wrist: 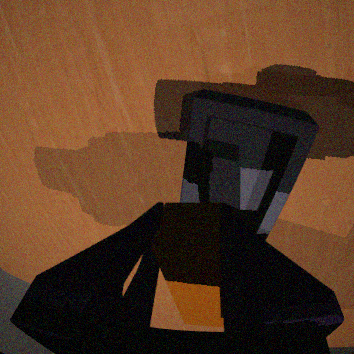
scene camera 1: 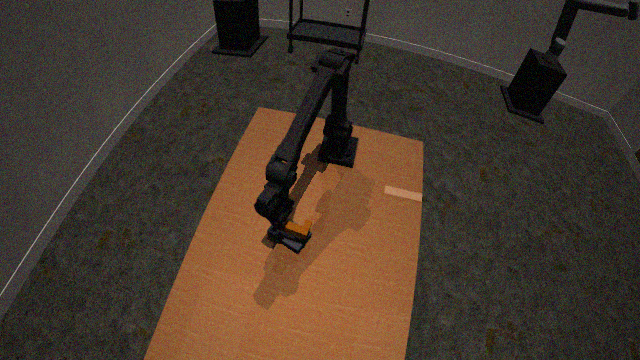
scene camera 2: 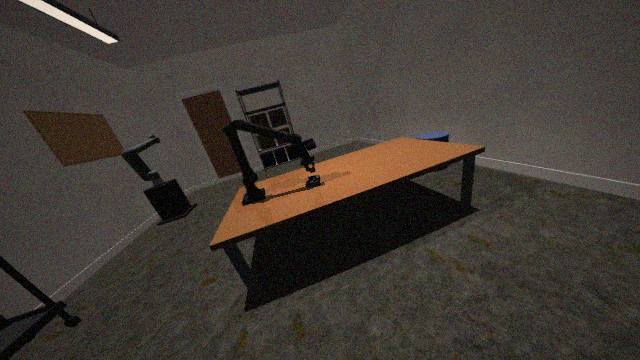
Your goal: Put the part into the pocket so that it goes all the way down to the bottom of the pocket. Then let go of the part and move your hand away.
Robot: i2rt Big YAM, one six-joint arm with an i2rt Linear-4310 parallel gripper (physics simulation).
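Seen in the pictures: gripper, fingertip midpoint: [wrist: 191,211] [scene camera 1: 278,225] [scene camera 2: 313,171]; arm's base, link origin: [scene camera 1: 338,147] [scene camera 2: 253,194].
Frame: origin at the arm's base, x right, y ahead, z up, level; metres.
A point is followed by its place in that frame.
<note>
The orange part [scene camera 1: 298,230] @[y 0.484, x 0.044, z 0.093 m] [scene camera 2: 311,166] @[y 0.478, x 0.066, z 0.097 m] [wrist: 198,302] @[y 0.474, x 0.061, z 0.093 m] has a raised end at the right in scene camera 1. My gripper [scene camera 2: 310,169] @[y 0.474, x 0.118, z 0.069 m] [wrist: 191,211] @[y 0.474, x 0.118, z 0.069 m] is shut on it; the fingers cover its sides in the wrist view. The dark grey block with the pocket [scene camera 1: 294,244] @[y 0.503, x 0.054, z 0.008 m] [scene camera 2: 313,182] @[y 0.450, x 0.157, z 0.006 m] [wrist: 250,112] @[y 0.440, x 0.152, z 0.008 m] lies on the table. In scene camera 2 the gripper and part are above the block, with a gap between. In the wrist view the block shows beyond the fingertips, turned relative to them; the fingers hide its near end, and shadow darkens part of the pocket.
The wooden table [scene camera 1: 350,300] @[y 0.648, x -0.190, z -0.029 m] [scene camera 2: 400,160] @[y 1.131, x 0.195, z -0.028 m] carries the arm's base [scene camera 1: 339,151] @[y 0.040, x -0.010, z 0.022 m] [scene camera 2: 253,195] @[y 0.008, x 0.050, z 0.013 m] behind the block. A pale strip [scene camera 1: 403,193] lies near the table's right edge in scene camera 1. A second arm's pedestal [scene camera 1: 534,82] [scene camera 2: 169,200] stands on the floor away from the table.
</note>
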